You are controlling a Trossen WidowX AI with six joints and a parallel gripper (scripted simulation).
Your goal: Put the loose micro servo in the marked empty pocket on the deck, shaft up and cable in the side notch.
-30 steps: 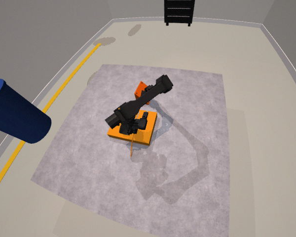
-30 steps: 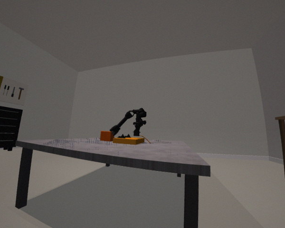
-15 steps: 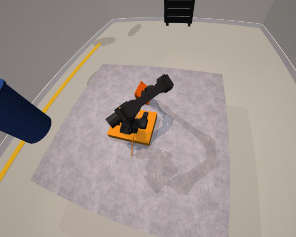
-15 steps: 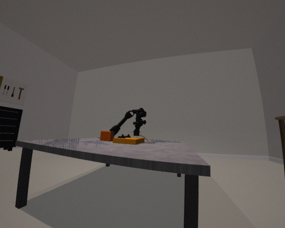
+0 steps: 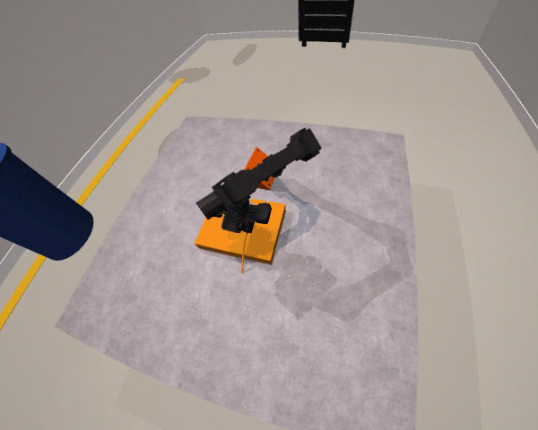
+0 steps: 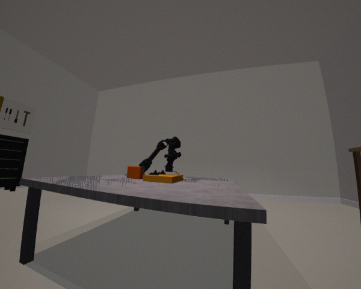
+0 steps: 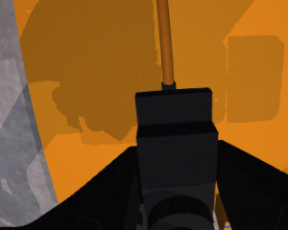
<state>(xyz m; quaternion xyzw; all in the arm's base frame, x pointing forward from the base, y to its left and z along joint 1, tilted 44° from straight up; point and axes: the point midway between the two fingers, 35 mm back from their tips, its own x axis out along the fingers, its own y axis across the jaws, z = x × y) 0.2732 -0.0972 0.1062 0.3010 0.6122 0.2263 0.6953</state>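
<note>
My gripper tip is now 1 cm short of the orange deck, 5 cm to the left of it and 10 cm above it.
</note>
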